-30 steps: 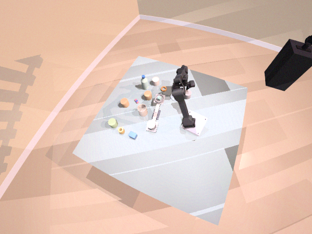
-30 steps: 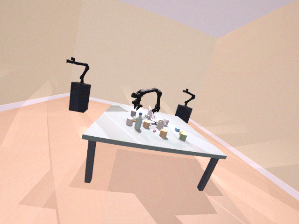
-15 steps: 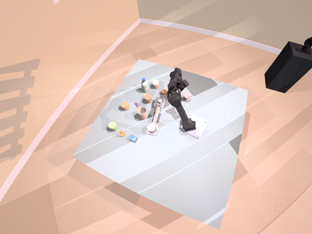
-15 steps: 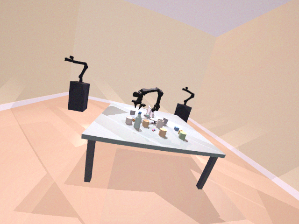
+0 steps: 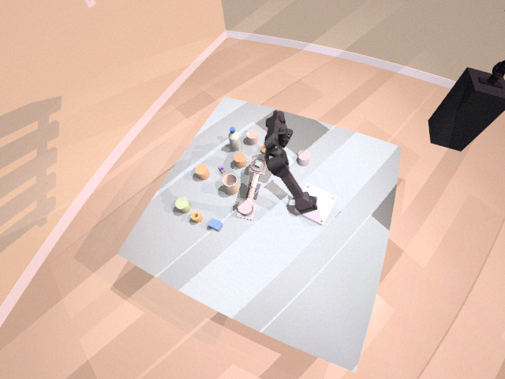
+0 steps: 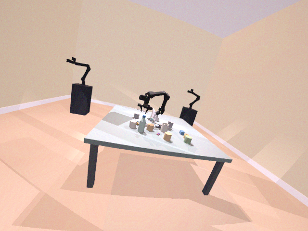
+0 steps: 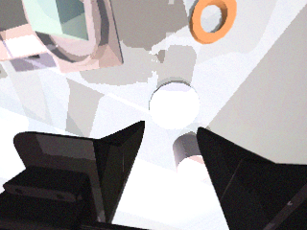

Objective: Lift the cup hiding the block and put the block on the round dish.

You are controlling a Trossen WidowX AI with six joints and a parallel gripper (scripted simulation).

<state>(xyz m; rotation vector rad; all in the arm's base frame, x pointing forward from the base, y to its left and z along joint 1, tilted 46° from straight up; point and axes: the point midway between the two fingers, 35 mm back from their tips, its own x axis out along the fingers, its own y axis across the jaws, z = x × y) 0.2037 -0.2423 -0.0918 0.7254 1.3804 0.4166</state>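
The pale green block is 100 mm ahead of my gripper tip, 100 mm to the left of it and 30 mm below it. Round my gripper tip: orange ring: 120 mm ahead, 70 mm to the right, 110 mm below; then pale round dish: 20 mm behind, 20 mm to the right, 110 mm below; then balance: 100 mm ahead, 220 mm to the left, 80 mm below.
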